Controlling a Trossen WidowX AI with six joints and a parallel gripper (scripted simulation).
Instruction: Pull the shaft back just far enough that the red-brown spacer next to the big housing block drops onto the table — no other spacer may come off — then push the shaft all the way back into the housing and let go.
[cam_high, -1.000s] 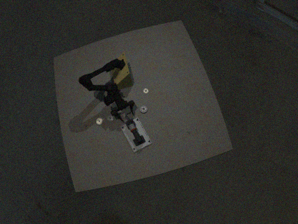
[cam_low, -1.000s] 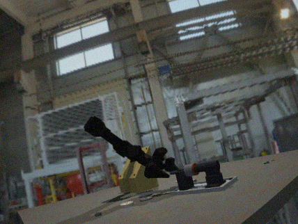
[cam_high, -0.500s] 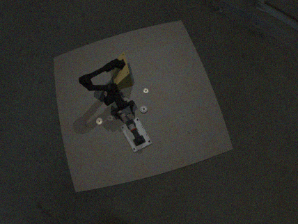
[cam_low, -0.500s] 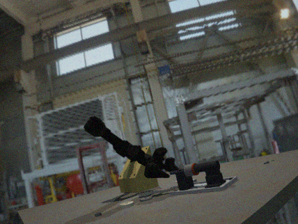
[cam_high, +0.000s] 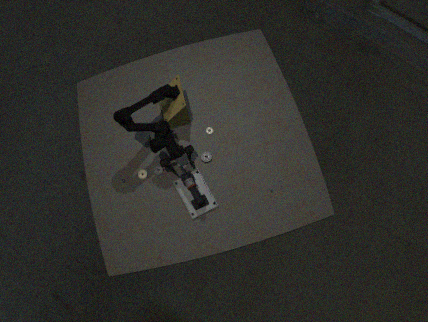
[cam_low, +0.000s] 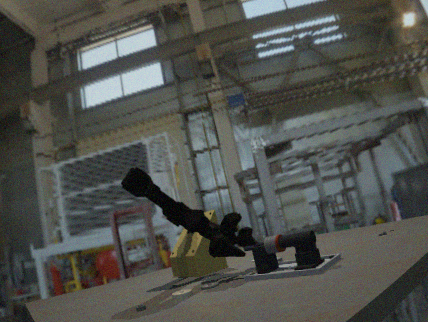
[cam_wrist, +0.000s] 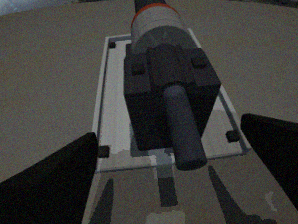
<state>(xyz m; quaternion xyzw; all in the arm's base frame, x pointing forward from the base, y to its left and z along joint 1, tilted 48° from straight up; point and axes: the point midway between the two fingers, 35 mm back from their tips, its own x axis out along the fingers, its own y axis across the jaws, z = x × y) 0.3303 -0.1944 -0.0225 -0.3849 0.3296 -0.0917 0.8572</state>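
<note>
The dark shaft lies 50 mm ahead of my gripper tip and 10 mm above it. Also, from my gripper tip: red-brown spacer (100 mm ahead, 10 mm above); small dark bit (110 mm behind, 340 mm to the right, 60 mm below).
</note>
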